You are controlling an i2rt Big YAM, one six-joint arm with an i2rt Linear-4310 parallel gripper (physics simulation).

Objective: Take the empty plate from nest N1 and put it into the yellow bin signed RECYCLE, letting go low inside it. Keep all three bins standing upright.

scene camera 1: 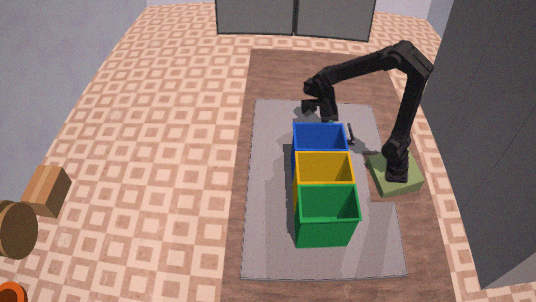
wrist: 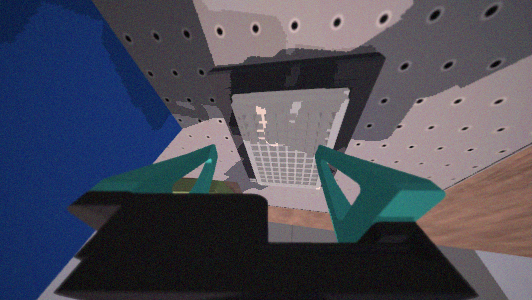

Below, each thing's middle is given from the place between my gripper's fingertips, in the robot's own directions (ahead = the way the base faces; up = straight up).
Right now the white plate [wrist: 281, 130] is 1 cm behind my hand, 2 cm to the right of it and 1 cm below it. Also, from my hand: blue bin [scene camera 1: 306, 136] (4 cm ahead, 19 cm to the left, 6 cm above); yellow bin [scene camera 1: 311, 167] (1 cm ahead, 31 cm to the left, 6 cm above); dark nest [wrist: 313, 73] (1 cm behind, 2 cm to the right, 2 cm below).
